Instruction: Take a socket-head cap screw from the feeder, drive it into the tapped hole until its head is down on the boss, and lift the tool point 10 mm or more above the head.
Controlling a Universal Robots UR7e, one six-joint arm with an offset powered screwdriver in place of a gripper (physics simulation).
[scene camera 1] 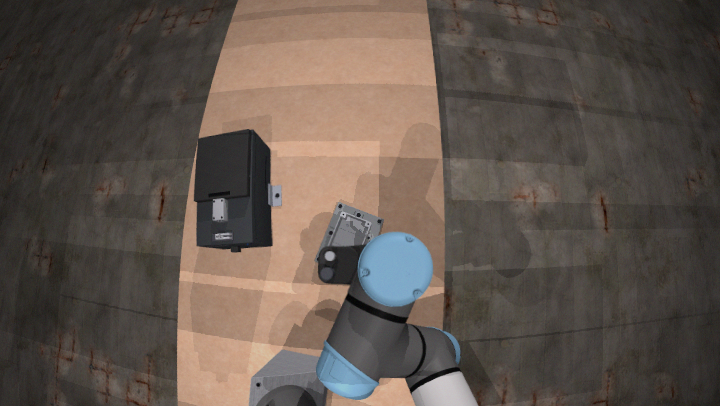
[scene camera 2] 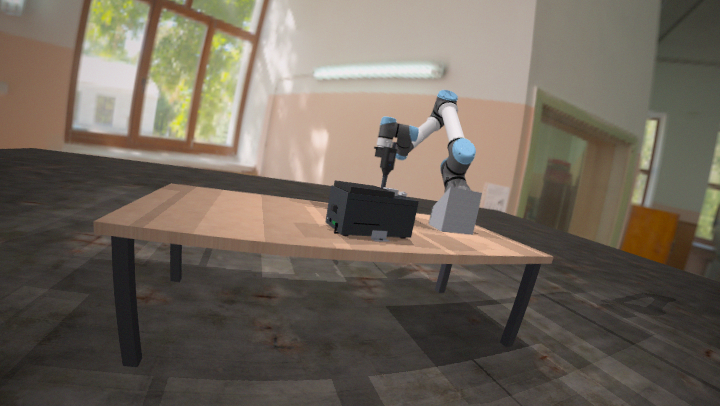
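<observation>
The black screw feeder (scene camera 1: 224, 163) (scene camera 2: 380, 214) stands at the left of the table in scene camera 1, with a small silver block (scene camera 1: 219, 209) on its front part. The grey metal part with bosses and holes (scene camera 1: 334, 221) lies right of the feeder, turned at an angle. My screwdriver (scene camera 1: 330, 264) (scene camera 2: 384, 185) points down over the near end of the grey part. In scene camera 2 its lower end passes behind the feeder. The tool tip, the screw and the tapped hole under the tool are hidden, so whether a screw is on the bit cannot be seen.
The wooden table (scene camera 1: 327, 60) (scene camera 2: 226, 211) carries everything. The arm's blue-capped wrist (scene camera 1: 395, 268) (scene camera 2: 387, 121) covers the right side of the grey part in scene camera 1. The grey robot base block (scene camera 1: 262, 375) (scene camera 2: 461, 211) stands at the near end. A small bracket (scene camera 1: 276, 195) (scene camera 2: 379, 235) sticks out of the feeder's side.
</observation>
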